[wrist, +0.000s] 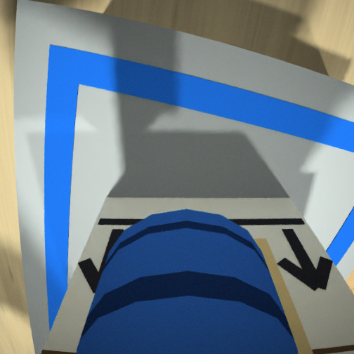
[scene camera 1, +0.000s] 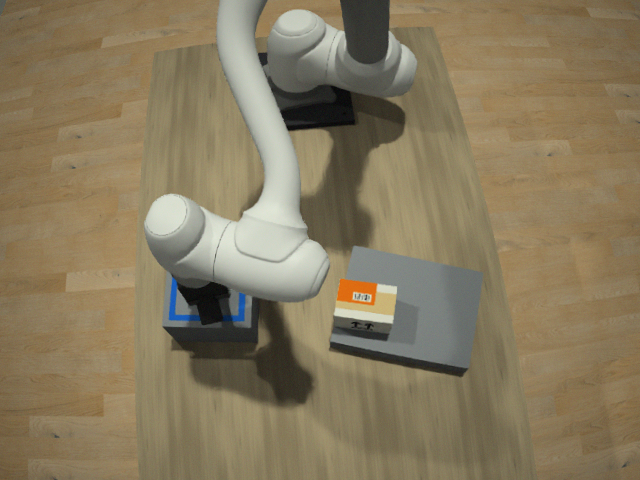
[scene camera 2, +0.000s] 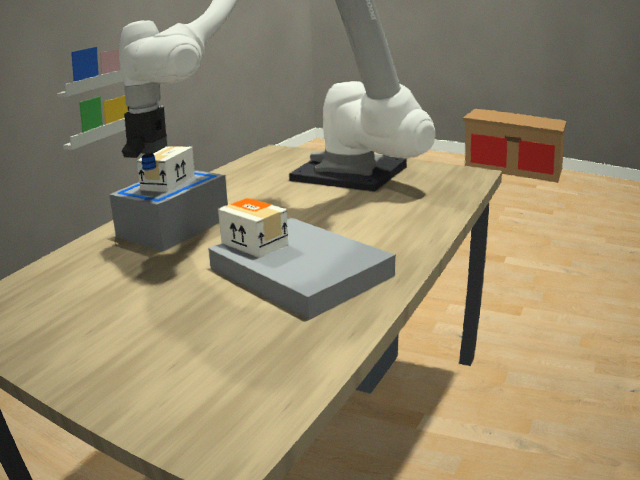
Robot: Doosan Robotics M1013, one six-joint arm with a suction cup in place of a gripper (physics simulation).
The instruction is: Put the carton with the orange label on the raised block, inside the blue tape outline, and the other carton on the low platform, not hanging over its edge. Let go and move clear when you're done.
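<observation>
The carton with the orange label point(scene camera 1: 360, 304) point(scene camera 2: 253, 225) stands upright on the low platform point(scene camera 1: 439, 320) point(scene camera 2: 330, 268), near one corner. The other carton point(scene camera 2: 178, 170) point(wrist: 325, 245) stands upright on the raised block point(scene camera 1: 217, 333) point(scene camera 2: 139, 217) point(wrist: 30, 100), within the blue tape outline point(scene camera 1: 244, 307) point(scene camera 2: 206, 176) point(wrist: 60, 150) where I can see it; the arm hides it in scene camera 1. My blue suction cup point(scene camera 2: 148, 162) point(wrist: 186, 215) is low at this carton's near side face, overlapping it in view. It looks straight and unbent and does not appear sealed on the carton. The exact contact is hidden.
The arm's black base plate point(scene camera 1: 320, 124) point(scene camera 2: 336, 178) is bolted at the far end of the table point(scene camera 1: 248, 413) point(scene camera 2: 180, 372). The white arm reaches over the raised block. Wall shelves point(scene camera 2: 98, 82) and a wooden cabinet point(scene camera 2: 511, 121) stand beyond the table.
</observation>
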